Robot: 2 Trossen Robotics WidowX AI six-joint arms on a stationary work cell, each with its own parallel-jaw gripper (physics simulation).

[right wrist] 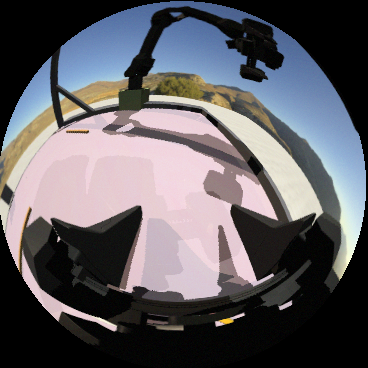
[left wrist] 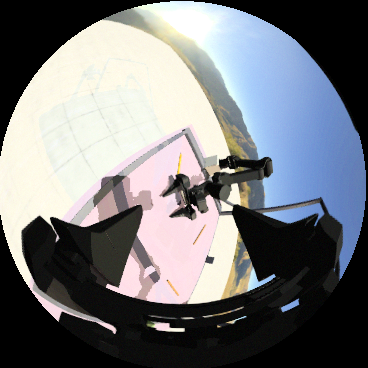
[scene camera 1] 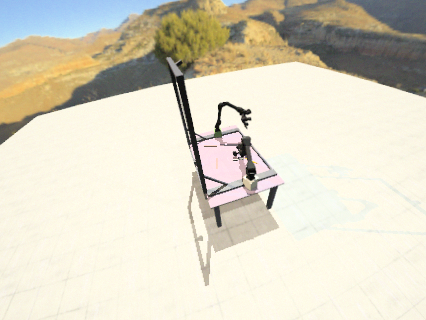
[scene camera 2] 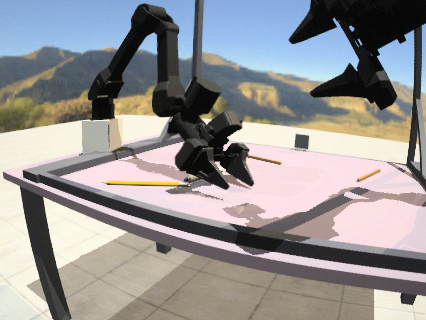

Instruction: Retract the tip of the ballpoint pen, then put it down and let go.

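Observation:
The ballpoint pen shows a short grey end by the tip of the yellow pencil in scene camera 2, low at the table; the rest is hidden behind my right gripper, and its tip cannot be seen. My right gripper is open and empty, its fingers pointing down low over the table, in front of the pen in that view. My left gripper is open and empty, held high above the table at the upper right of scene camera 2.
A yellow pencil lies left of the pen's grey end. An orange pencil lies behind the right gripper, another farther right in scene camera 2. A tall dark frame stands along one table side.

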